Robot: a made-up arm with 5 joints. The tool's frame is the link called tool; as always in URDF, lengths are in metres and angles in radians.
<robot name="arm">
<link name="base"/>
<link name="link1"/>
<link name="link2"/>
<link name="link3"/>
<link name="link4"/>
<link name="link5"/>
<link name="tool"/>
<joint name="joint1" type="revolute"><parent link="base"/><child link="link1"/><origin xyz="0.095 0.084 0.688" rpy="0 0 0"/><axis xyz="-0.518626 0.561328 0.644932"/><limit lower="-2.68" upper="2.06" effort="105" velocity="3.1"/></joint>
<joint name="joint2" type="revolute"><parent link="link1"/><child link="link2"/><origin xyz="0.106 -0.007 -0.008" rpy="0 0 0"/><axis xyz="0 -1 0"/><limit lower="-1.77" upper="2.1" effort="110" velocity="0.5"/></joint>
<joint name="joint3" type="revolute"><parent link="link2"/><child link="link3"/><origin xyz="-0.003 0.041 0.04" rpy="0 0 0"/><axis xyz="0 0 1"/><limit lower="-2.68" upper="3.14" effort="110" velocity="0.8"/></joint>
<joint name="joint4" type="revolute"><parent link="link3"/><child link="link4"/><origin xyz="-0.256 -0.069 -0.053" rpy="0 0 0"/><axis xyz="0.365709 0.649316 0.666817"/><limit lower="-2.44" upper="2.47" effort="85" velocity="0.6"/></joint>
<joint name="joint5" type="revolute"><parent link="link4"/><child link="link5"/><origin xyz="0.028 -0.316 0.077" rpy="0 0 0"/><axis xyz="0 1 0"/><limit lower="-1.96" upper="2" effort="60" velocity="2.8"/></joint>
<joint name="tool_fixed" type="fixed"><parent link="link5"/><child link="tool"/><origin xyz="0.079 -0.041 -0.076" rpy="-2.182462 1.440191 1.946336"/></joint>
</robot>
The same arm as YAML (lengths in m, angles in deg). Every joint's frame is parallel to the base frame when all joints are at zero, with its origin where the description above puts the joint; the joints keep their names.
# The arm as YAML. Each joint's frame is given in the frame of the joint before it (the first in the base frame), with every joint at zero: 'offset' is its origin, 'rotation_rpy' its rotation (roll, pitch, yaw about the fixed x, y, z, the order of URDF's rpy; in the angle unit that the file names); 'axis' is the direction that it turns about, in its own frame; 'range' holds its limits. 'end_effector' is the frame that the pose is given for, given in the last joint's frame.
length_unit: m
angle_unit: deg
chain:
  - id: joint1
    offset: [0.095, 0.084, 0.688]
    rotation_rpy: [0.0, 0.0, 0.0]
    axis: [-0.518626, 0.561328, 0.644932]
    range: [-153.55, 118.03]
  - id: joint2
    offset: [0.106, -0.007, -0.008]
    rotation_rpy: [0.0, 0.0, 0.0]
    axis: [0.0, -1.0, 0.0]
    range: [-101.41, 120.32]
  - id: joint3
    offset: [-0.003, 0.041, 0.04]
    rotation_rpy: [0.0, 0.0, 0.0]
    axis: [0.0, 0.0, 1.0]
    range: [-153.55, 179.91]
  - id: joint4
    offset: [-0.256, -0.069, -0.053]
    rotation_rpy: [0.0, 0.0, 0.0]
    axis: [0.365709, 0.649316, 0.666817]
    range: [-139.8, 141.52]
  - id: joint5
    offset: [0.028, -0.316, 0.077]
    rotation_rpy: [0.0, 0.0, 0.0]
    axis: [0.0, 1.0, 0.0]
    range: [-112.3, 114.59]
end_effector:
  offset: [0.079, -0.041, -0.076]
  rotation_rpy: [-125.05, 82.52, 111.52]

